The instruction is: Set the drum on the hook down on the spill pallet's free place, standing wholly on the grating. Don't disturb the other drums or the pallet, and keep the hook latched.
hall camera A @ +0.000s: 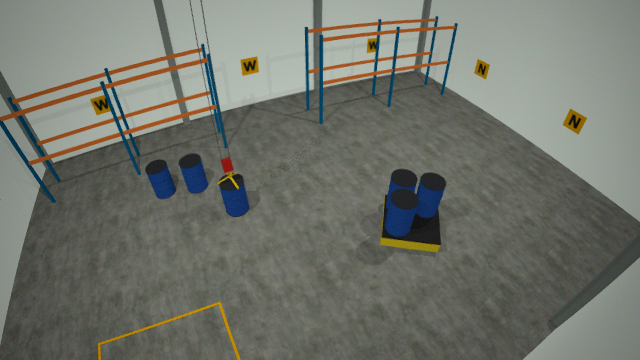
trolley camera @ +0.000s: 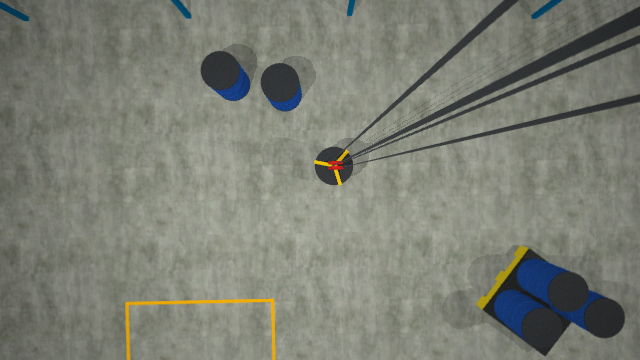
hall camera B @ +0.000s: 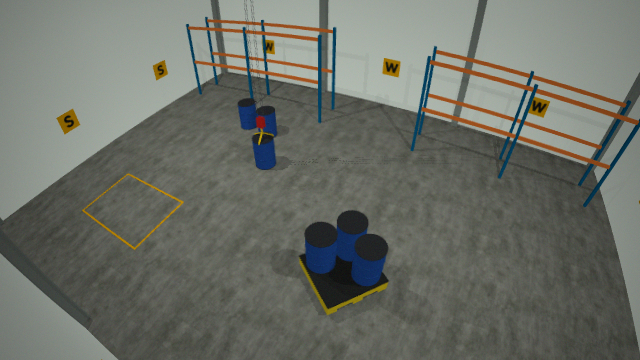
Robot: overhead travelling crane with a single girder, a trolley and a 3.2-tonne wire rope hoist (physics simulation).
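The blue drum on the hook [hall camera A: 235,201] [hall camera B: 264,155] [trolley camera: 325,174] hangs upright under the red hook block [hall camera A: 227,165] [hall camera B: 260,122]. My gripper [hall camera A: 230,179] [hall camera B: 262,135] [trolley camera: 335,165], a yellow three-armed grab, is shut on its black top rim. The drum's underside is low, at or close above the floor; any gap is too small to tell. The spill pallet [hall camera A: 410,246] [hall camera B: 330,298] [trolley camera: 503,276], black grating with yellow sides, carries three upright blue drums. Its free place is the near right corner in hall camera A and the near corner in hall camera B. The latch is too small to see.
Two blue drums [hall camera A: 161,181] [hall camera A: 195,176] [trolley camera: 220,70] [trolley camera: 280,82] stand on the floor close to the hanging drum. Blue and orange racks [hall camera A: 321,80] [hall camera B: 320,80] line the W wall. A yellow outlined square [hall camera A: 160,323] [hall camera B: 108,229] [trolley camera: 200,301] is marked on the floor.
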